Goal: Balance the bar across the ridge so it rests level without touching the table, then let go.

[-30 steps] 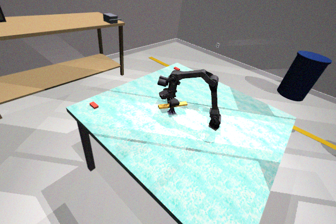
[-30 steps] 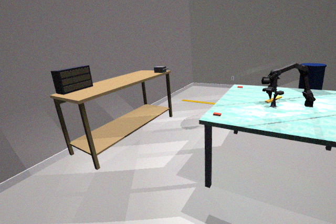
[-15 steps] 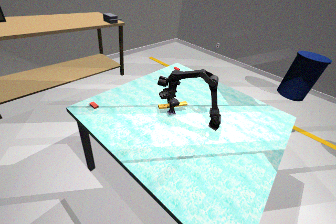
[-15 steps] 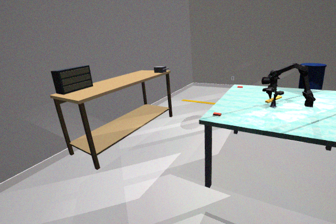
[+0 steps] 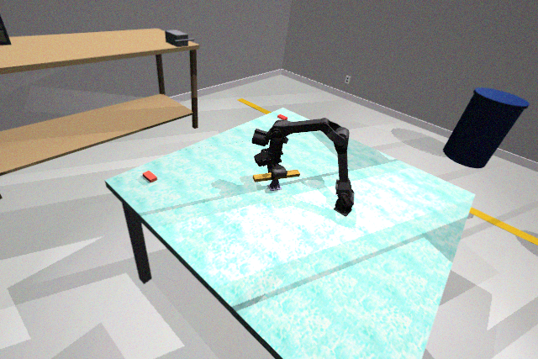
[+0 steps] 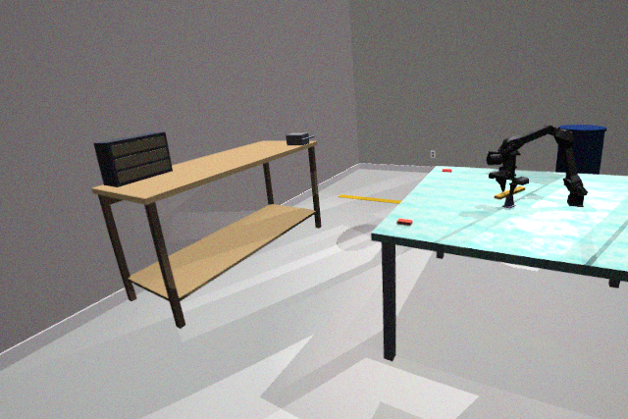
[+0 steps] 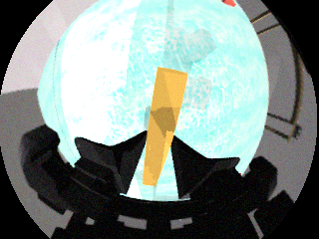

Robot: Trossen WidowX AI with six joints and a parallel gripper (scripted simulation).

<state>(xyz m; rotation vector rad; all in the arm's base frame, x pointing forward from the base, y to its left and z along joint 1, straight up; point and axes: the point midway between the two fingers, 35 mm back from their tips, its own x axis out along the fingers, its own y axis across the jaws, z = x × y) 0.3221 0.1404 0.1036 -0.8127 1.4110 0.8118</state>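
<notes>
The yellow bar is 1 cm behind my gripper tip and 3 cm to the right of it. The rest, counted from my gripper tip: red block 42 cm ahead, 36 cm to the left, 6 cm below.
</notes>
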